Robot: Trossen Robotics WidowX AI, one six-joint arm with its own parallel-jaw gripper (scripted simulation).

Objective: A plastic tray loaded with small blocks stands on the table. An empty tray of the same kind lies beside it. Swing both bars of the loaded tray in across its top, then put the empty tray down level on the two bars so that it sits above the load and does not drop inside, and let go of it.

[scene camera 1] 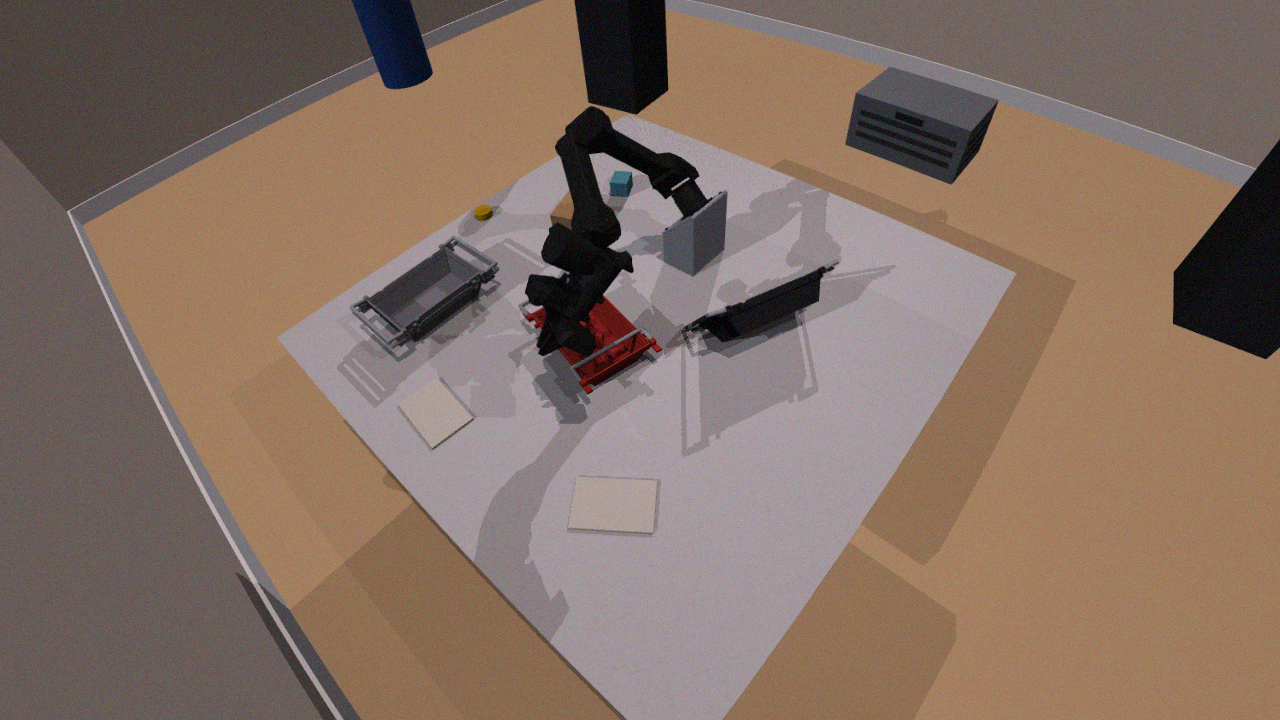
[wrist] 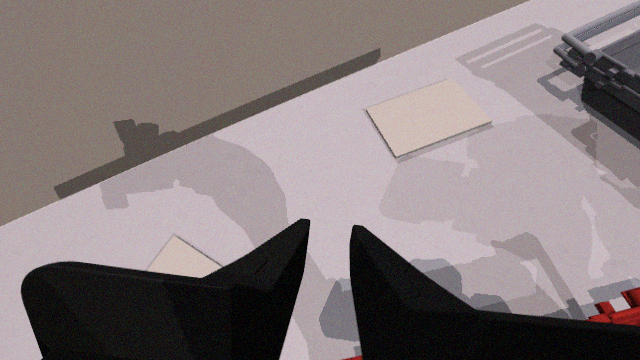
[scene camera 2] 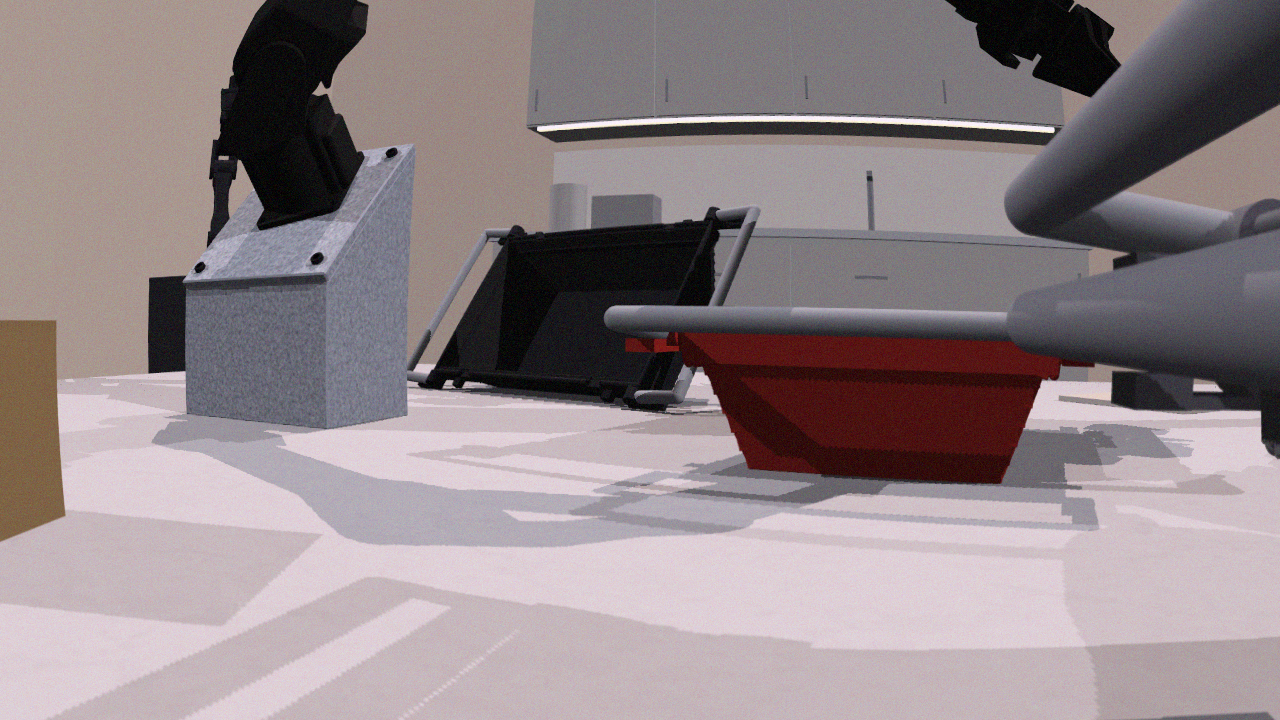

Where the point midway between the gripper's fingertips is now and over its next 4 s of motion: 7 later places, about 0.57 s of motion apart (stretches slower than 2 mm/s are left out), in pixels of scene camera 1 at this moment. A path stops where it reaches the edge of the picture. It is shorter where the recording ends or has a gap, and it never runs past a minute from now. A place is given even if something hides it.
My gripper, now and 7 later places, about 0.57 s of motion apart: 539, 351; 529, 317; 548, 279; 552, 290; 555, 294; 555, 288; 569, 307; 566, 296
